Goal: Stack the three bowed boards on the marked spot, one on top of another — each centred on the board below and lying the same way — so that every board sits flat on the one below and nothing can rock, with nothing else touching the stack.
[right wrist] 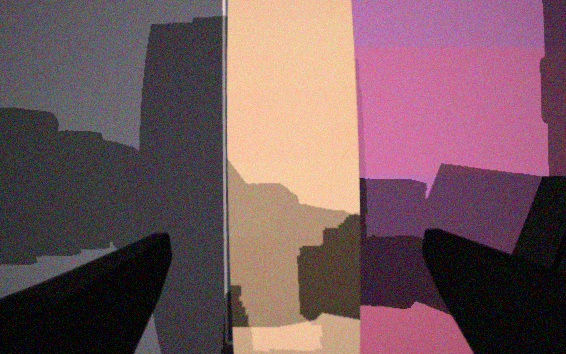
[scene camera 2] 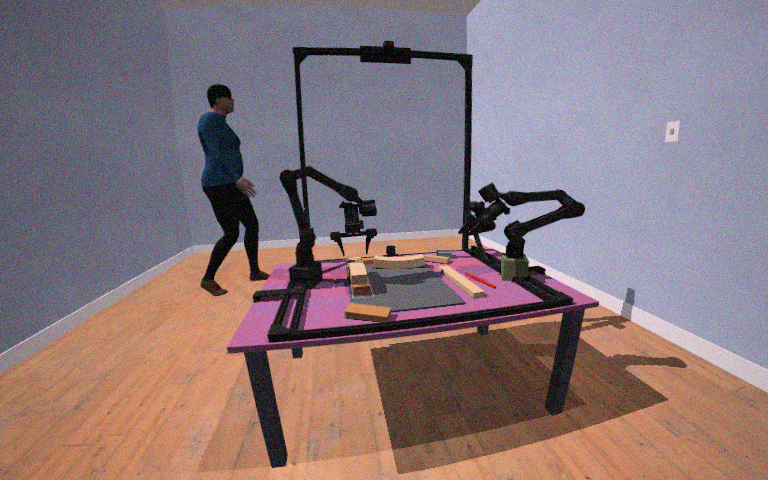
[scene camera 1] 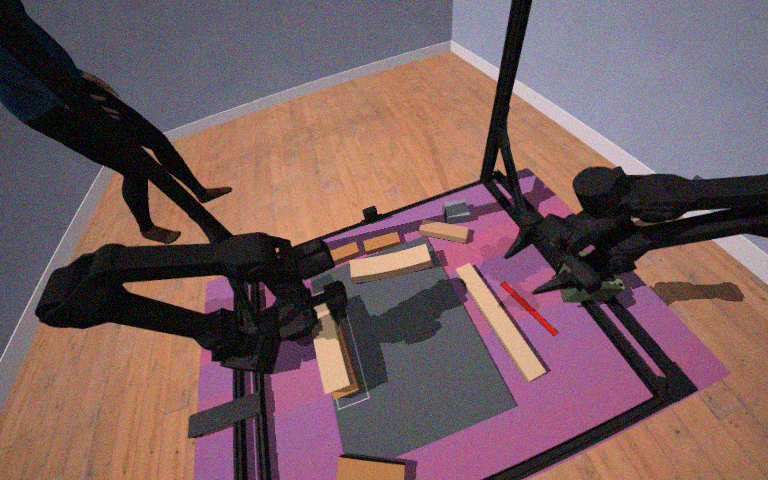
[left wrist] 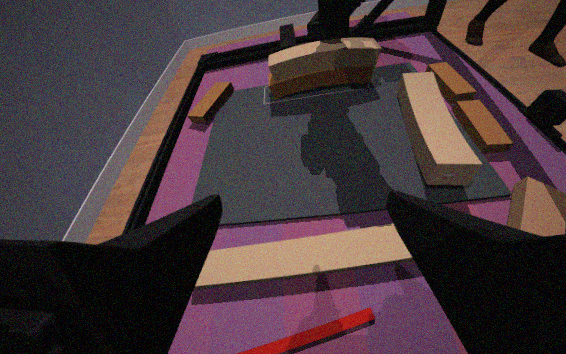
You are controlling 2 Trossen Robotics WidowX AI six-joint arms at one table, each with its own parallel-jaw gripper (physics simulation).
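Frame: origin at the left arm's base, x back, y right, z up, level; millimetres.
Where they show: left gripper, between the fingertips: [scene camera 2: 463, 233] [scene camera 1: 518, 274] [left wrist: 304, 201]; right gripper, between the fingertips: [right wrist: 297, 243] [scene camera 2: 355, 255] [scene camera 1: 319, 329] [left wrist: 324, 31]; left arm's base, origin of its link: [scene camera 2: 514, 256] [scene camera 1: 595, 268]; right arm's base, origin of its link: [scene camera 2: 305, 265] [scene camera 1: 243, 346].
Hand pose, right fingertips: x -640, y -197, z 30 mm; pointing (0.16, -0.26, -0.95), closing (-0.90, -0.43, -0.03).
Each offset is from my right fingertips to the top centre of the thing. "spot": to the spot under its first point. Level surfaces: height alone.
A brown bowed board {dx +11, dy -15, dz -67 mm} [scene camera 1: 346, 391] [scene camera 2: 361, 288] [left wrist: 295, 85] lies in the white outline {spot: dx +76, dy -135, dz -115 mm} [scene camera 1: 353, 403] at the mat's left. A pale bowed board {dx +5, dy -8, dz -27 mm} [scene camera 1: 334, 356] [scene camera 2: 357, 271] [left wrist: 300, 59] [right wrist: 292, 100] lies on it, the same way and arched upward; part of it is hidden by the right arm in scene camera 1. My right gripper [scene camera 2: 355, 253] [right wrist: 297, 243] is open and empty above this stack. Another pale bowed board {dx +130, dy +226, dz -64 mm} [scene camera 1: 390, 261] [scene camera 2: 399, 260] [left wrist: 442, 120] lies at the mat's back edge, its ends looking raised. My left gripper [scene camera 1: 521, 273] [left wrist: 304, 201] is open and empty, above the right side.
The grey mat {dz -116 mm} [scene camera 1: 441, 373] holds the stack. A long straight pale plank {dx +411, dy +97, dz -100 mm} [scene camera 1: 501, 322] and a red stick {dx +496, dy +127, dz -116 mm} [scene camera 1: 529, 308] lie right of it. Two small brown blocks {dx +87, dy +314, dz -101 mm} [scene camera 1: 382, 242] {dx -42, dy +265, dz -98 mm} [scene camera 1: 344, 251], a pale block {dx +281, dy +362, dz -94 mm} [scene camera 1: 444, 231] and a grey block {dx +323, dy +438, dz -86 mm} [scene camera 1: 456, 211] lie behind. A brown block {dx +138, dy -260, dz -90 mm} [scene camera 2: 368, 312] lies in front.
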